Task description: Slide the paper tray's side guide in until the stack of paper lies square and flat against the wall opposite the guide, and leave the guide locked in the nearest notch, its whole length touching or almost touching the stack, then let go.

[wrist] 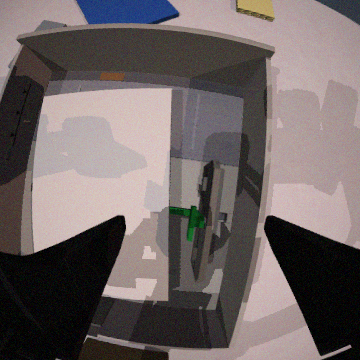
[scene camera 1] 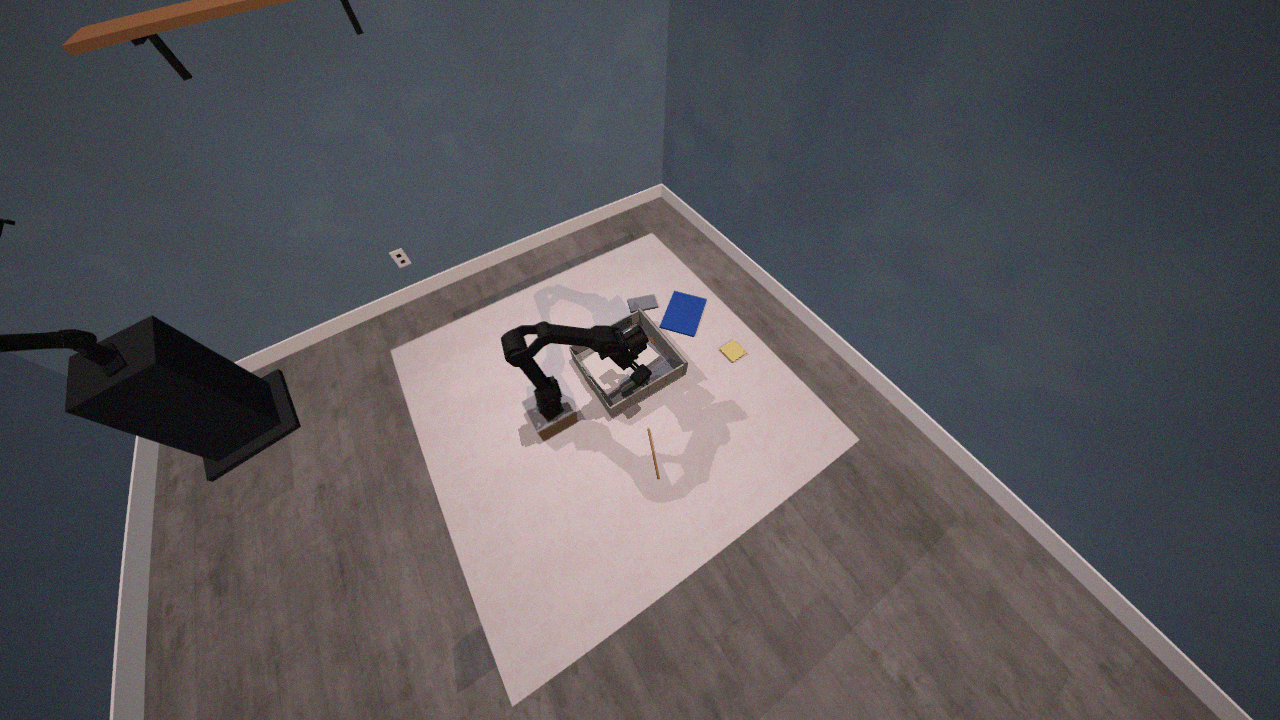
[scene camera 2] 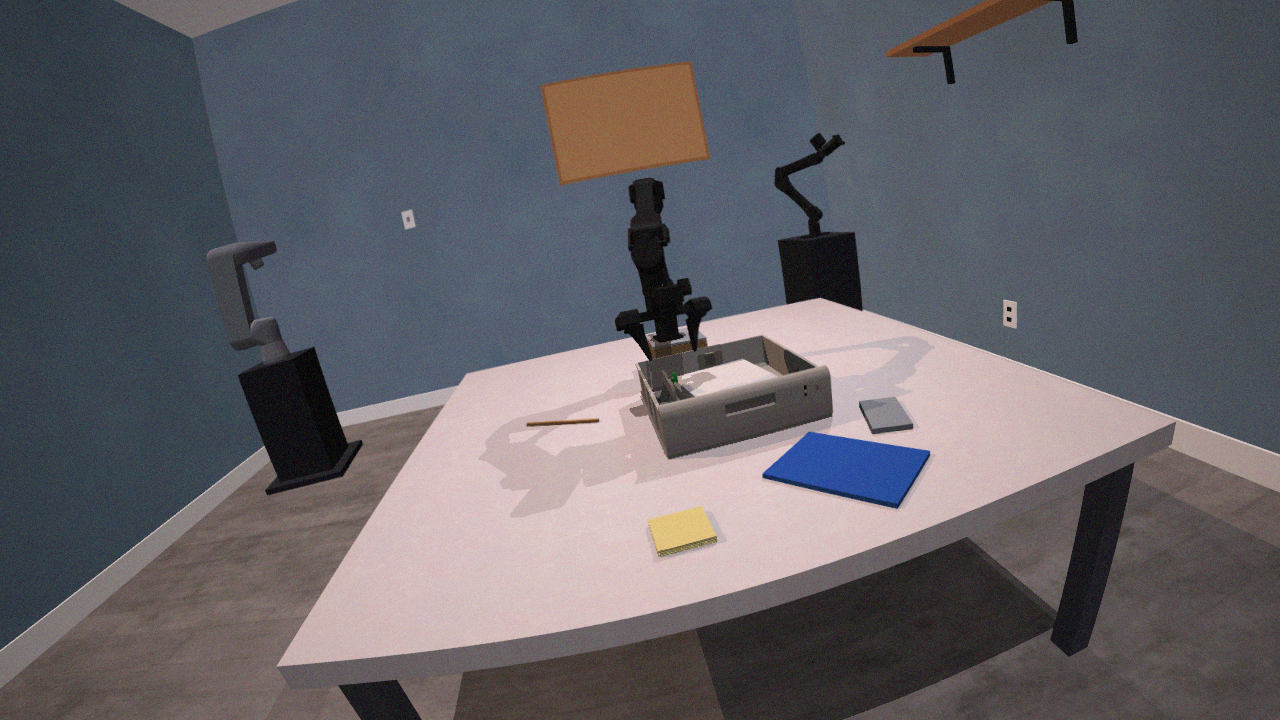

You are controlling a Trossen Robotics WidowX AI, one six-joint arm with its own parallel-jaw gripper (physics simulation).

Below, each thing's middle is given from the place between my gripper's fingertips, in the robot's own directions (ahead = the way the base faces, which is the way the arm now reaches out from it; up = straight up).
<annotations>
The side guide [wrist: 204, 219] is 1 cm behind my hand, 1 cm to the right of it and 8 cm below it. Also, from my hand: blue book [scene camera 2: 882, 474] (38 cm ahead, 12 cm to the left, 12 cm below); then white paper stack [scene camera 2: 740, 372] (2 cm ahead, 11 cm to the left, 9 cm below); then small grey block [scene camera 2: 883, 415] (28 cm ahead, 28 cm to the left, 12 cm below).
</annotations>
